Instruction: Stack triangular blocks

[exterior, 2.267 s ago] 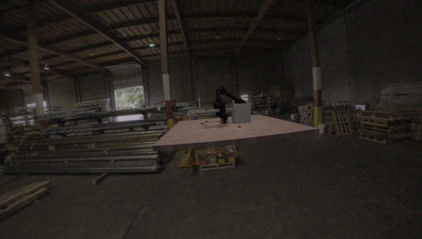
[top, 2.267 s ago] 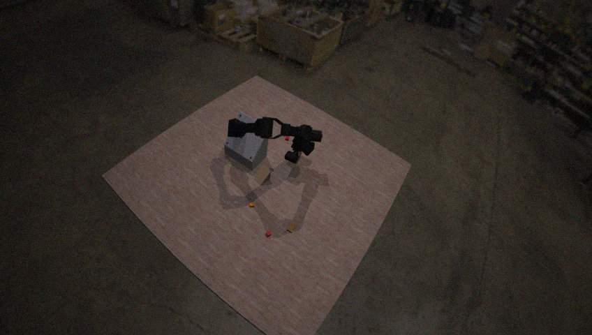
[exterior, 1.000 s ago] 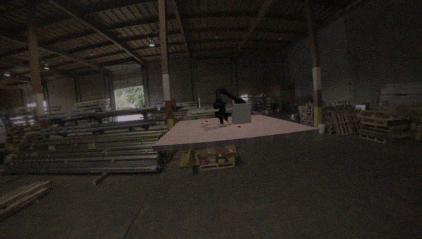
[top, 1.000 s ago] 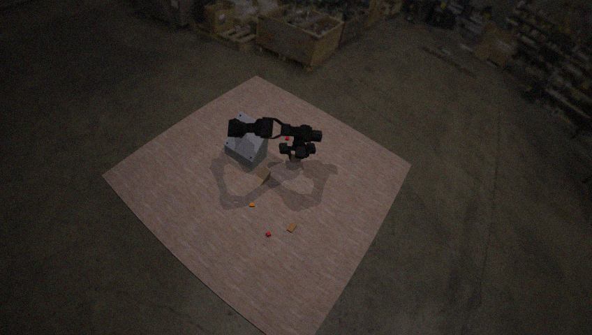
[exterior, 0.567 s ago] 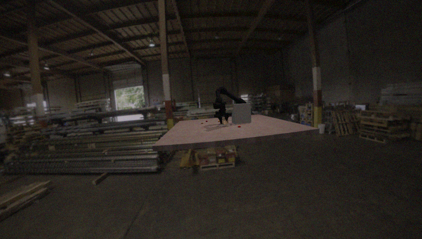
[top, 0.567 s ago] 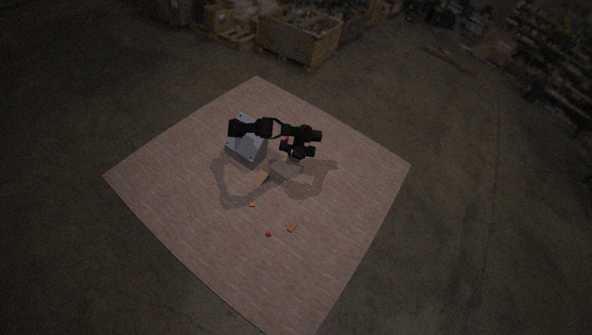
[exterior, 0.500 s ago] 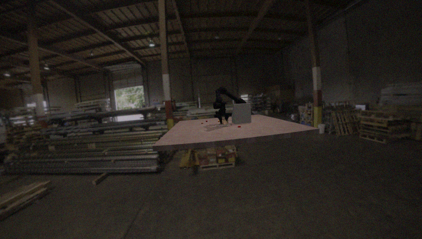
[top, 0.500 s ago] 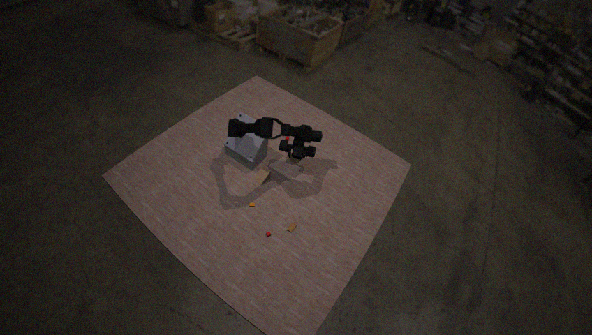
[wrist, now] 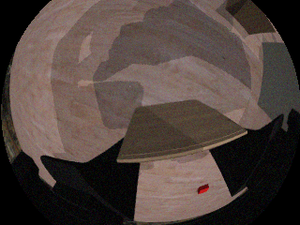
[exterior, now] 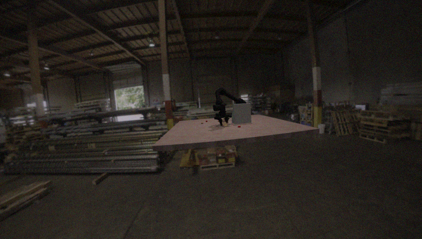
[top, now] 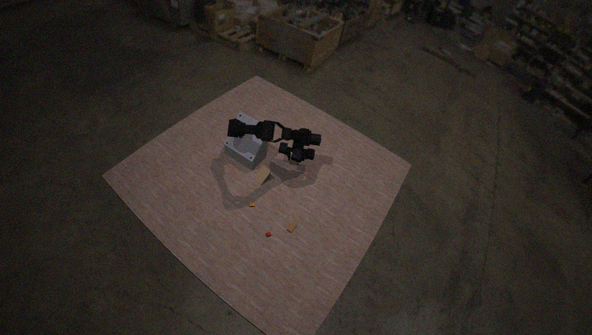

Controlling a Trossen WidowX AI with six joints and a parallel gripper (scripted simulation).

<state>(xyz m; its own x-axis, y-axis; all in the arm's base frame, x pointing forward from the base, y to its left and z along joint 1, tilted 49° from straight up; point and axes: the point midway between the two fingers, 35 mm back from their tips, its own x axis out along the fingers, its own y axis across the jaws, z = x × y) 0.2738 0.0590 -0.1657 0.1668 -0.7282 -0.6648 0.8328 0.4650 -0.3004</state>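
My gripper tip is now 10 mm to the left of the tan wooden triangular block and 10 mm below it. The rest, counted from my gripper tip: orange piece: 360 mm to the right, 40 mm ahead, 10 mm below; red piece: 410 mm to the right, 200 mm ahead.
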